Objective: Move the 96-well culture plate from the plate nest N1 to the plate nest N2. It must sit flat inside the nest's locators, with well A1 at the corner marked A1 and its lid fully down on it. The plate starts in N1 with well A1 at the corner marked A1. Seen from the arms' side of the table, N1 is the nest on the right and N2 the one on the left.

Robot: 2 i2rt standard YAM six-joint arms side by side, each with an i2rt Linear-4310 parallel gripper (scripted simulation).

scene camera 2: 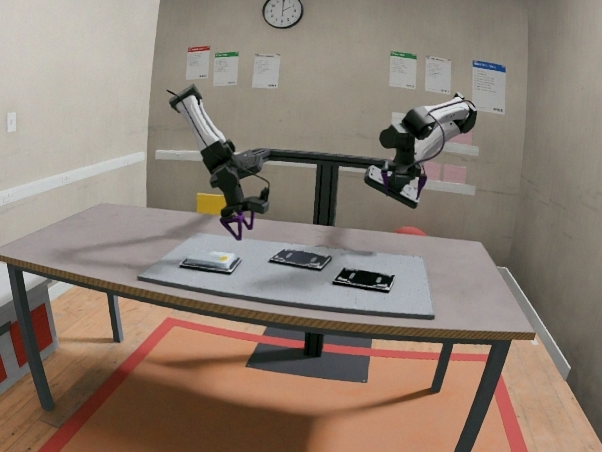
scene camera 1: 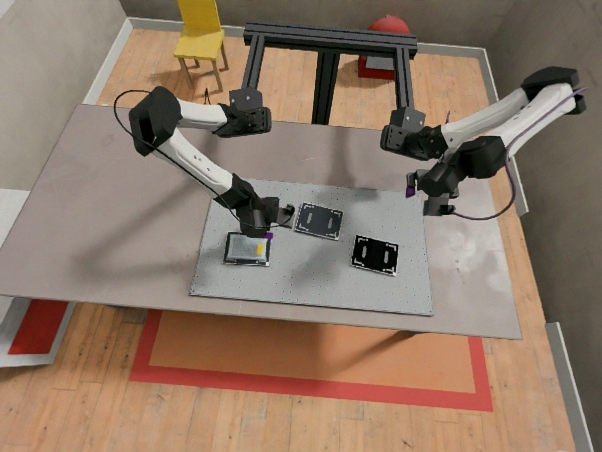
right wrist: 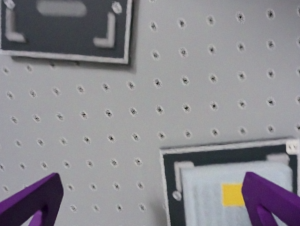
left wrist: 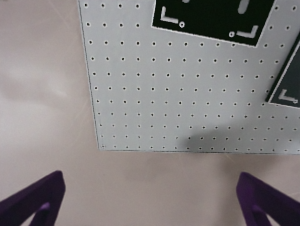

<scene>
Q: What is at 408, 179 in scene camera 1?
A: My left gripper.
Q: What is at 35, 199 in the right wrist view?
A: My right gripper.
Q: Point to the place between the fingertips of my right gripper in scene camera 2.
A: At 244, 235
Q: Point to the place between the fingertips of my left gripper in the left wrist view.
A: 151, 179
</scene>
